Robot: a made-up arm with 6 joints. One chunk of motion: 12 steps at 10 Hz.
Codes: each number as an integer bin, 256 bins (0 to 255) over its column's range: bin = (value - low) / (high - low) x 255, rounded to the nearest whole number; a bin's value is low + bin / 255 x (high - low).
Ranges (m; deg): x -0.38..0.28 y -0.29..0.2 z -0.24..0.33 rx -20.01..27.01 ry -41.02..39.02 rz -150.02..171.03
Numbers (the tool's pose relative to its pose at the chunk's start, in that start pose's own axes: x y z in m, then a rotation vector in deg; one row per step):
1: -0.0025 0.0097 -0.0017 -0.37 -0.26 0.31
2: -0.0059 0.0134 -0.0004 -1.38 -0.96 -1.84
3: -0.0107 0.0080 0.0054 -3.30 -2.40 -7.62
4: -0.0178 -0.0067 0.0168 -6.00 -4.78 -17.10
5: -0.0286 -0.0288 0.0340 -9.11 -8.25 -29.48
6: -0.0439 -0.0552 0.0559 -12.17 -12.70 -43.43
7: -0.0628 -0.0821 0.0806 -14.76 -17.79 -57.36
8: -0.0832 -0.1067 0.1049 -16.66 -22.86 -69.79
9: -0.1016 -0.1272 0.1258 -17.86 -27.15 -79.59
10: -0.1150 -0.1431 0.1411 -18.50 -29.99 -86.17
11: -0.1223 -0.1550 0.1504 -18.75 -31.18 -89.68
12: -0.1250 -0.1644 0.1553 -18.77 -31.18 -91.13
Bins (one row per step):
1: 146 156 107 107 130 119
2: 145 158 107 101 128 118
3: 143 155 110 91 123 113
4: 140 147 115 76 115 106
5: 136 136 123 59 104 96
6: 130 122 132 43 90 85
7: 123 108 143 28 74 74
8: 115 95 154 18 58 64
9: 108 85 164 12 44 56
10: 102 76 170 8 35 51
11: 100 70 175 7 31 48
12: 99 65 177 7 31 47

